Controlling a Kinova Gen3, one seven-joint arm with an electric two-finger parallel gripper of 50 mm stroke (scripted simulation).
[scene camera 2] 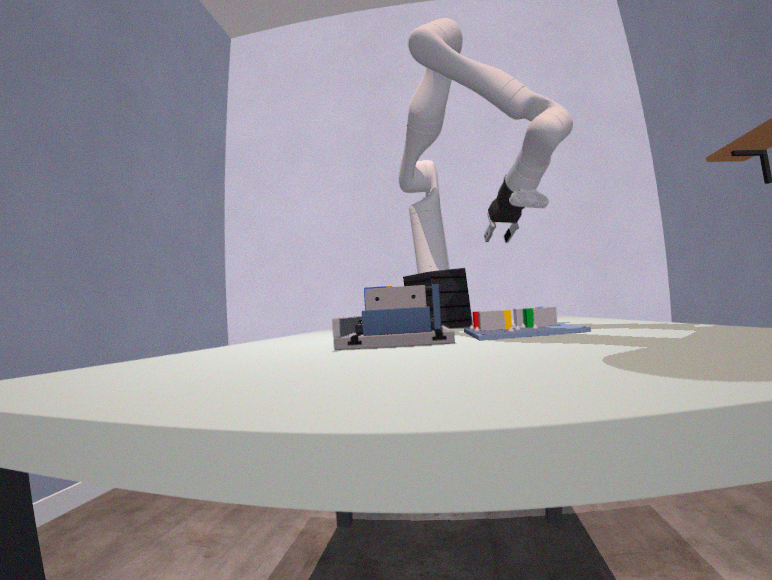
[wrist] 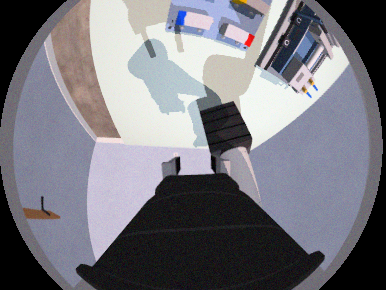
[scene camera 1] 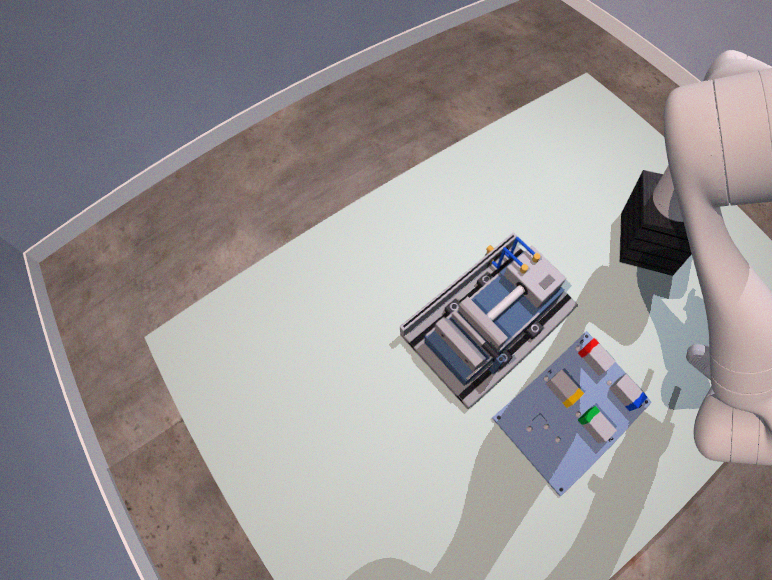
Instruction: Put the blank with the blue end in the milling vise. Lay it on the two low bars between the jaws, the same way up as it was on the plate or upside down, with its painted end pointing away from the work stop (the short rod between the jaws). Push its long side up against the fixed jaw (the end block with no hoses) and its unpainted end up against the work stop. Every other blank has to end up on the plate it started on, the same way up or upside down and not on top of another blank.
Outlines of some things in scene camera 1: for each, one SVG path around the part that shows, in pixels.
A blank with blue end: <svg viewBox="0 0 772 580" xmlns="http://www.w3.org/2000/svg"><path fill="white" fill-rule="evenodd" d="M625 374L618 378L609 389L629 411L639 408L648 397Z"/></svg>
A blank with red end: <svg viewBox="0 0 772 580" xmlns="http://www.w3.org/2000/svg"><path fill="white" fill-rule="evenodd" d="M593 338L578 354L600 376L615 363L615 360Z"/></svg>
A blank with green end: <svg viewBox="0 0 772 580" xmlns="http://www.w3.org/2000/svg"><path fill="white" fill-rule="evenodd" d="M594 406L588 409L578 421L600 444L606 442L617 430L600 410Z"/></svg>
A blank with yellow end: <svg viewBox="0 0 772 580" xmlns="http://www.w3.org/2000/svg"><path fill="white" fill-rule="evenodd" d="M560 370L546 385L568 408L584 393L563 370Z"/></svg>
